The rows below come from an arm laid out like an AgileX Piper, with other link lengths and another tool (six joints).
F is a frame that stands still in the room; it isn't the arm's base.
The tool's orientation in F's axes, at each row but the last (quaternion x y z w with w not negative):
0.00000 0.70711 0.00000 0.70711
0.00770 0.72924 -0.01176 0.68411
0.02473 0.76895 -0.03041 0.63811
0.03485 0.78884 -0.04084 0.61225
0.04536 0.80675 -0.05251 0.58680
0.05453 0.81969 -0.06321 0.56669
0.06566 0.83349 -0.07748 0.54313
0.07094 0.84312 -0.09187 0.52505
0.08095 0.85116 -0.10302 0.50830
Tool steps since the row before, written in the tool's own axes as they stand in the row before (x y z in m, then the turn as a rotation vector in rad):
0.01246 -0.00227 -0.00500 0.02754 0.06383 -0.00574
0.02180 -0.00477 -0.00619 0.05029 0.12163 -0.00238
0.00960 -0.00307 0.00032 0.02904 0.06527 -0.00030
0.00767 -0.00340 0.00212 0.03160 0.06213 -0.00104
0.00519 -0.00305 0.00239 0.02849 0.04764 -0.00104
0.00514 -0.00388 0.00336 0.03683 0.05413 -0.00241
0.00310 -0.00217 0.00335 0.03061 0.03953 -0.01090
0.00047 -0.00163 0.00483 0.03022 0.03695 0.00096
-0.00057 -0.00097 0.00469 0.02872 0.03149 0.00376
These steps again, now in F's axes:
-0.00500 -0.00227 -0.01246 -0.00574 0.06383 -0.02754
-0.00770 -0.00470 -0.02133 -0.00226 0.12140 -0.05084
-0.00169 -0.00309 -0.00945 -0.00063 0.06507 -0.02948
-0.00022 -0.00357 -0.00788 -0.00231 0.06204 -0.03171
0.00025 -0.00329 -0.00557 -0.00331 0.04765 -0.02829
0.00067 -0.00429 -0.00582 -0.00646 0.05443 -0.03589
0.00133 -0.00272 -0.00405 -0.01439 0.04167 -0.02597
0.00365 -0.00268 -0.00238 -0.00443 0.03643 -0.03054
0.00401 -0.00216 -0.00157 -0.00267 0.03039 -0.03000

